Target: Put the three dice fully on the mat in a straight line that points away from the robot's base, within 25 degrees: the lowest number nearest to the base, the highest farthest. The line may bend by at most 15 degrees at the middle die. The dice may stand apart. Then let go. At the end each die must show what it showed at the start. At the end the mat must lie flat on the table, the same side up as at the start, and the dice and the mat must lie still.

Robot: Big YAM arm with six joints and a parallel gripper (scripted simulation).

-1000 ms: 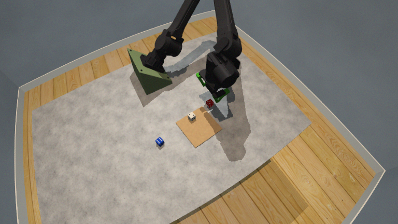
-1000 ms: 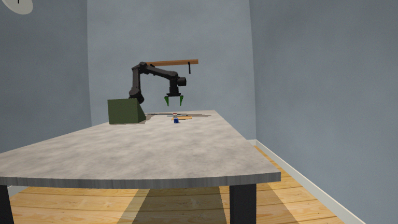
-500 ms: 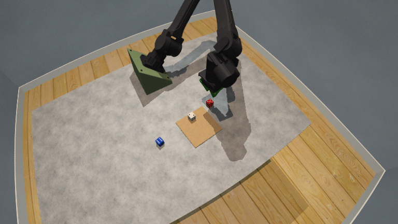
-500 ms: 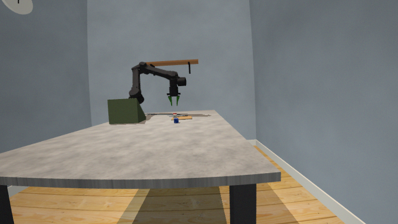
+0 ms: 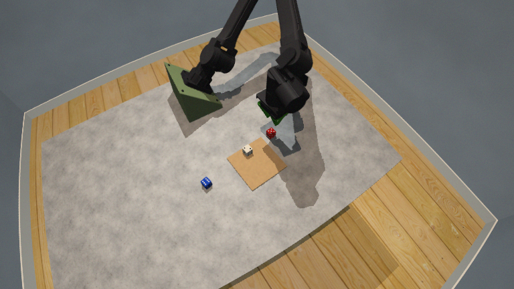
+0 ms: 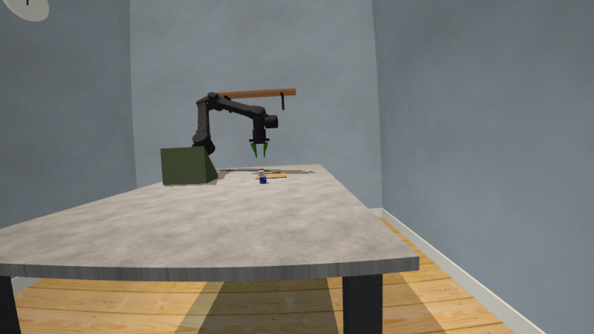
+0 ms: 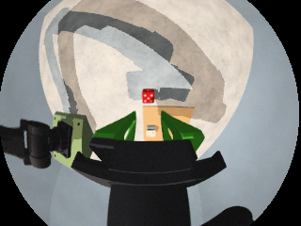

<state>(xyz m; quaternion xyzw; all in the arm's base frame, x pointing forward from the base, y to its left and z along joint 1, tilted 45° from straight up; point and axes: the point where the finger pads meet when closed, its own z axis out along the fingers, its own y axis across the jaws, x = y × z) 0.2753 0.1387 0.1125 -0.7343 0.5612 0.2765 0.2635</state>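
The red die is 8 cm below my hand. From my hand the other things lie so: tan mat (8 cm ahead, 9 cm to the right, 9 cm below); white die (3 cm ahead, 10 cm to the right, 8 cm below); blue die (8 cm ahead, 26 cm to the right, 8 cm below).
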